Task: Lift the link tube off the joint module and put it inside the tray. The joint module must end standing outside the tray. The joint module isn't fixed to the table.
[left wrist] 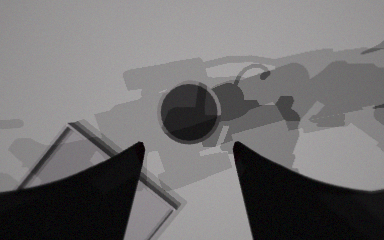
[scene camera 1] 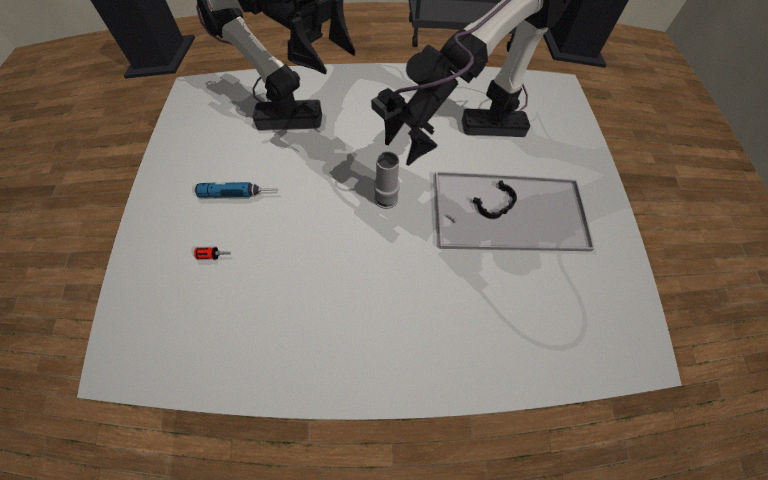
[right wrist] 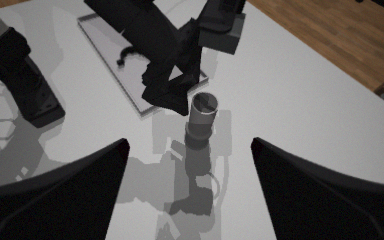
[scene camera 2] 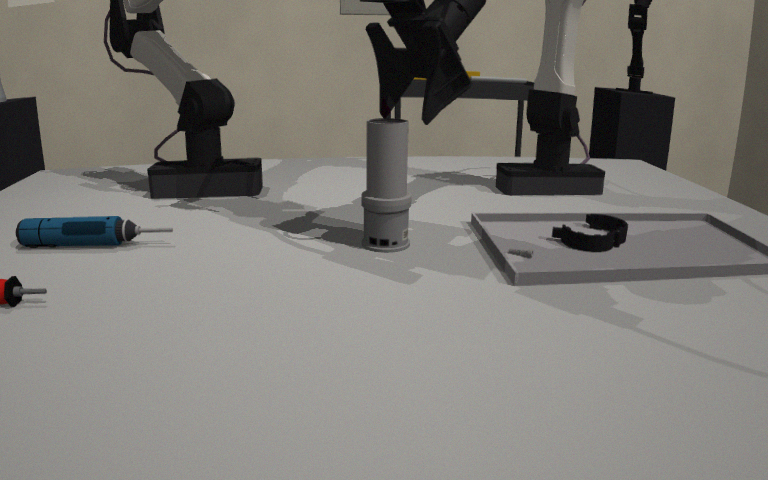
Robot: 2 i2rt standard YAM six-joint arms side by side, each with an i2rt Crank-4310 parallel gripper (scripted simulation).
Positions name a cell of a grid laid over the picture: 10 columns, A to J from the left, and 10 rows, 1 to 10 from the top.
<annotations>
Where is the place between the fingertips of the left gripper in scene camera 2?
F3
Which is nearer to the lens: the joint module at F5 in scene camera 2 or the blue electric screwdriver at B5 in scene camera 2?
The joint module.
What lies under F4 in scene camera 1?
The left gripper.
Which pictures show the blue electric screwdriver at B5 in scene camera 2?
Scene camera 1 and scene camera 2 only.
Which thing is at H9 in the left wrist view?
The left gripper.
</annotations>
